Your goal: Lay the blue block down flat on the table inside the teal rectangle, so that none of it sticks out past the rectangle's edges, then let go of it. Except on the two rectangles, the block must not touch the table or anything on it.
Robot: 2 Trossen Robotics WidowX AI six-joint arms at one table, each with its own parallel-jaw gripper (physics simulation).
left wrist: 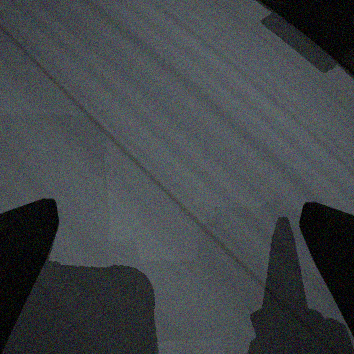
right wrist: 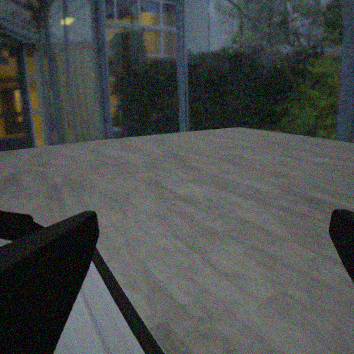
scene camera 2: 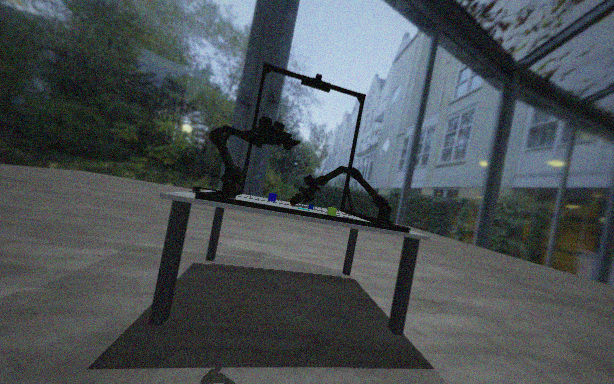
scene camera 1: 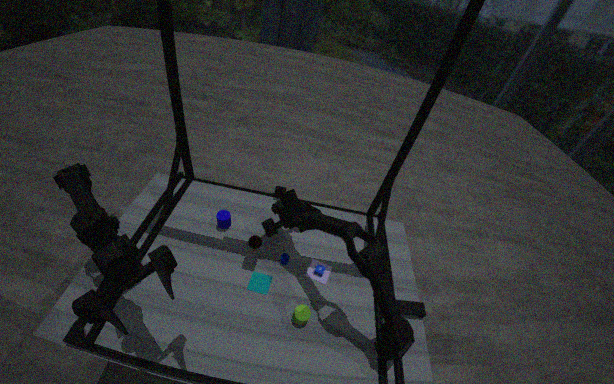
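Where they show: left gripper, fingertip midpoint: (left wrist: pixel 181 212) (scene camera 2: pixel 298 203) (scene camera 1: pixel 278 219); right gripper, fingertip midpoint: (right wrist: pixel 214 222) (scene camera 2: pixel 296 138) (scene camera 1: pixel 150 315); left arm's base, link origin: (scene camera 2: pixel 382 221) (scene camera 1: pixel 388 348); right arm's base, link origin: (scene camera 2: pixel 227 193).
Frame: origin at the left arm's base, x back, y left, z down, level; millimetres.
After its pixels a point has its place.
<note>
The blue block (scene camera 1: pixel 319 270) @(x -162, y -303, z 0 mm) rests on the pale pink rectangle (scene camera 1: pixel 325 279) @(x -141, y -274, z 18 mm) in scene camera 1. The teal rectangle (scene camera 1: pixel 260 282) @(x -374, y -285, z 18 mm) lies to its left on the table, with no block on it. My left gripper (scene camera 1: pixel 281 230) @(x -283, y -555, z 13 mm) (scene camera 2: pixel 299 199) @(x -283, y -555, z 13 mm) (left wrist: pixel 181 212) @(x -283, y -555, z 13 mm) is open and empty, low over the table beyond both rectangles, up and left of the block in scene camera 1. My right gripper (scene camera 1: pixel 149 315) @(x -590, y -83, z -324 mm) (scene camera 2: pixel 295 144) @(x -590, y -83, z -324 mm) (right wrist: pixel 214 222) @(x -590, y -83, z -324 mm) is open and empty, raised high at the left in scene camera 1. The block does not show in either wrist view.
A small navy cylinder (scene camera 1: pixel 284 258) @(x -284, y -357, z -12 mm) (scene camera 2: pixel 311 206) @(x -286, y -349, z 1 mm) stands between the rectangles. A dark brown round object (scene camera 1: pixel 255 242) @(x -384, y -421, z -26 mm) lies near the left gripper. A blue cylinder (scene camera 1: pixel 223 219) @(x -502, y -524, z -35 mm) (scene camera 2: pixel 272 197) @(x -510, y -520, z -7 mm) stands farther back, a green cylinder (scene camera 1: pixel 301 314) @(x -260, y -148, z -25 mm) (scene camera 2: pixel 332 212) @(x -268, y -130, z 0 mm) nearer. Black frame posts (scene camera 1: pixel 172 90) @(x -678, y -787, z -422 mm) rise around the table.
</note>
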